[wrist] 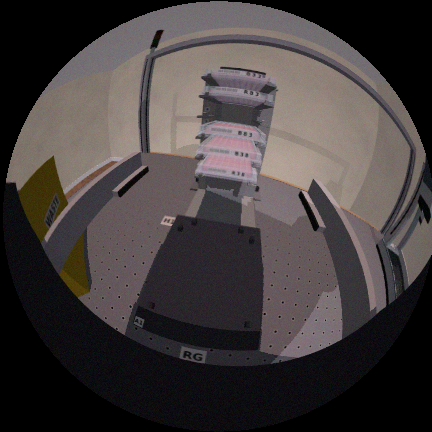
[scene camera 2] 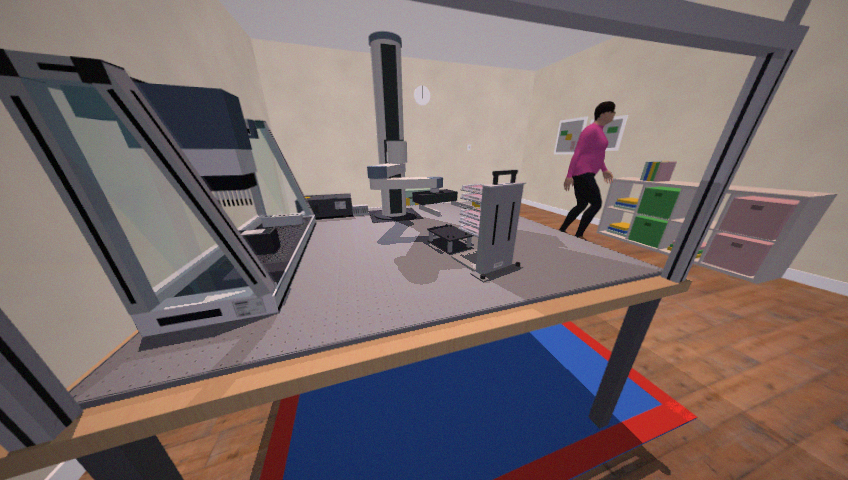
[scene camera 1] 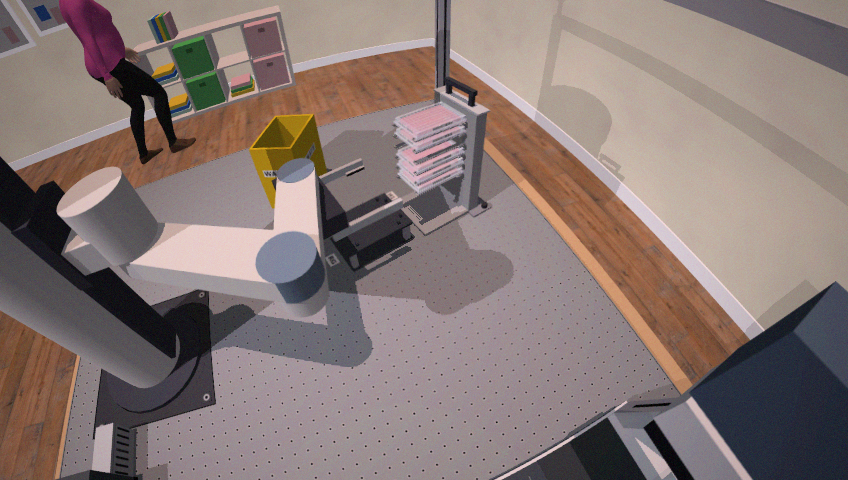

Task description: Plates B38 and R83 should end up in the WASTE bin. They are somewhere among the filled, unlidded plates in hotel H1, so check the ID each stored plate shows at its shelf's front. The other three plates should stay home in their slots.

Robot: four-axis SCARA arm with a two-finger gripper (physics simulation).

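Frame: origin at the arm's base, x right, y ahead, z up, level; millimetres.
Where they show: gripper, fingertip midpoint: (wrist: pixel 222 167) (scene camera 2: pixel 457 211) (scene camera 1: pixel 380 181); arm's base, origin of the base link: (scene camera 2: pixel 394 216) (scene camera 1: pixel 157 359).
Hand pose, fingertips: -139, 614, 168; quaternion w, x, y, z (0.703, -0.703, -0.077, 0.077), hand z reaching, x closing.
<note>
Things, the pixels of their centre, and the offset from my fingertips, as dx, dy, dz. "pt": a spot on its surface instead.
- Hotel H1, body centre: (wrist: pixel 227 132) (scene camera 1: pixel 439 149) (scene camera 2: pixel 490 219) -47, +158, +5
- labels look like B33, body centre: (wrist: pixel 239 83) (scene camera 1: pixel 430 119) (scene camera 2: pixel 484 188) -30, +128, +103
- R83, body centre: (wrist: pixel 237 97) (scene camera 1: pixel 430 130) (scene camera 2: pixel 483 197) -30, +128, +75
- B38, body centre: (wrist: pixel 231 144) (scene camera 1: pixel 430 161) (scene camera 2: pixel 481 221) -30, +128, -9
- R38, body centre: (wrist: pixel 229 159) (scene camera 1: pixel 430 171) (scene camera 2: pixel 480 229) -30, +128, -37
- yellow WASTE bin, body centre: (wrist: pixel 42 233) (scene camera 1: pixel 291 161) (scene camera 2: pixel 488 210) -253, -179, -56
- large framed instrument, surface spot: (scene camera 1: pixel 767 356) pt +609, +84, +306
Hotel H1 (scene camera 1: pixel 476 160) (scene camera 2: pixel 499 228) stands upright with five pink plates on its shelves. In the wrist view, from top down, the labels look like B33 (wrist: pixel 231 80), R83 (wrist: pixel 230 94), then a bare slot, B83 (wrist: pixel 222 131), B38 (wrist: pixel 225 151) and R38 (wrist: pixel 220 171); the lowest two are small and blurred. My gripper (scene camera 1: pixel 377 185) (scene camera 2: pixel 457 208) (wrist: pixel 222 167) is open and empty, pointing at the hotel from in front, with its fingertips short of the plates and about level with the lower shelves. The yellow WASTE bin (scene camera 1: pixel 264 159) (wrist: pixel 42 190) stands beside the gripper, on the left in the wrist view.
The low black RG stand (scene camera 1: pixel 386 230) (scene camera 2: pixel 450 233) (wrist: pixel 210 270) lies under the gripper, in front of the hotel. A large framed instrument (scene camera 1: pixel 767 356) (scene camera 2: pixel 196 118) stands at the other side of the table. A person (scene camera 1: pixel 98 44) (scene camera 2: pixel 589 148) stands beyond the table near a shelf unit.
</note>
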